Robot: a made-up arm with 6 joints.
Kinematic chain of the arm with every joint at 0, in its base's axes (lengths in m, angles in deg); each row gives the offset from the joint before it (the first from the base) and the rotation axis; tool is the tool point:
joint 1: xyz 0 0 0.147 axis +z
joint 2: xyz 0 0.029 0 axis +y
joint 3: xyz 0 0 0.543 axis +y
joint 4: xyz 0 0 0.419 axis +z
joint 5: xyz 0 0 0 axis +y
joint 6: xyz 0 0 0.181 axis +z
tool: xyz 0 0 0
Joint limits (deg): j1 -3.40..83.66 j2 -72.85..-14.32 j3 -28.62..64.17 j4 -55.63..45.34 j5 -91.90..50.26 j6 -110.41..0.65
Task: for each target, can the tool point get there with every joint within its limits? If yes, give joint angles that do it. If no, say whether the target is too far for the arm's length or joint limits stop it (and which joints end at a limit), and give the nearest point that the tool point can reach.
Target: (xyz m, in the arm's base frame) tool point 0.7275 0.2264 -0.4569
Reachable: no: joint limits stop it (at a limit: joint 2, joint 3, joint 5) | nearest point 0.3491 0.1086 0.9116 | short by 1.425 m
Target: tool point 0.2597 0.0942 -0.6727
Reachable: no: joint limits stop it (at a limit: joint 1, joint 2, joint 3, joint 5) | nearest point -0.0826 -0.8850 0.0532 | short by 1.266 m
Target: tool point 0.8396 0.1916 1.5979
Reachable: no: too far | nearest point 0.2984 0.0681 1.0829 | short by 0.757 m
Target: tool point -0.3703 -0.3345 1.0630
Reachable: yes | joints 55.19 -38.33 37.56 -30.50 -66.20 -26.44
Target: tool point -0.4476 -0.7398 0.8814
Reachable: yes | joints 58.02 -50.29 -3.00 -43.38 19.30 -90.23
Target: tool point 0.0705 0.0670 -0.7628
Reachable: no: joint limits stop it (at a limit: joint 1, joint 2, joint 3, joint 5) | nearest point -0.8840 0.0881 0.0478 | short by 1.252 m
